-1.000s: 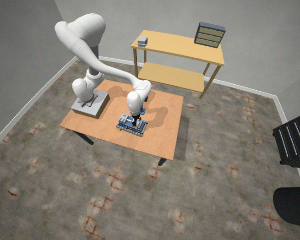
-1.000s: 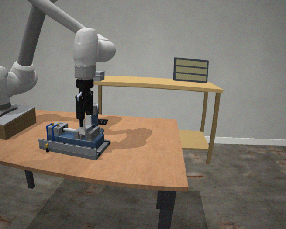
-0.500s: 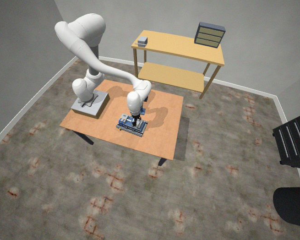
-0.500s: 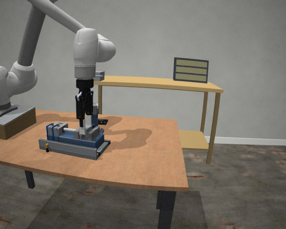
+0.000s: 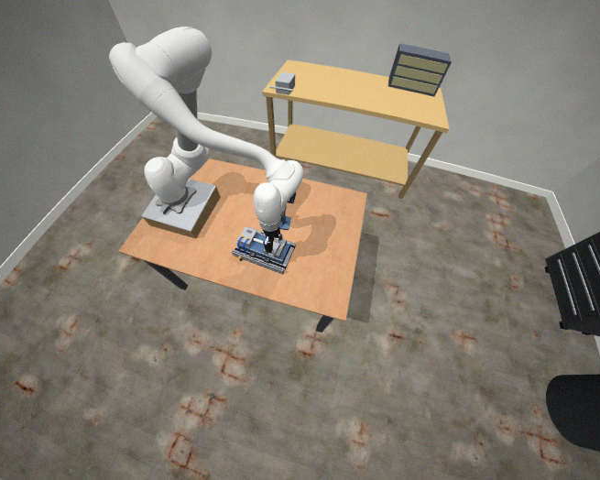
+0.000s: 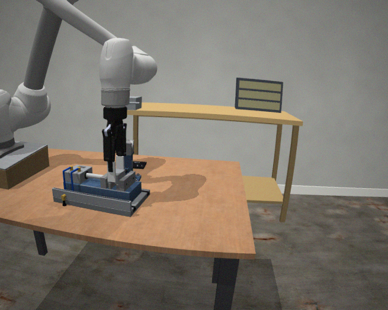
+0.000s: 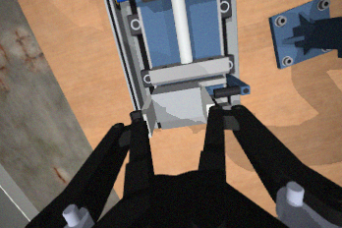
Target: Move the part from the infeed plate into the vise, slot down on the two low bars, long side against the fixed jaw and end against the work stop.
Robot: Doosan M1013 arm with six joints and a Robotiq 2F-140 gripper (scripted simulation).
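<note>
The part lies 30 mm below my hand. Also, from my hand: work stop 70 mm to the left, 30 mm below; then moving jaw 40 mm below, 40 mm behind, 20 mm to the left; then fixed jaw 40 mm below, 30 mm ahead, 20 mm to the left.
</note>
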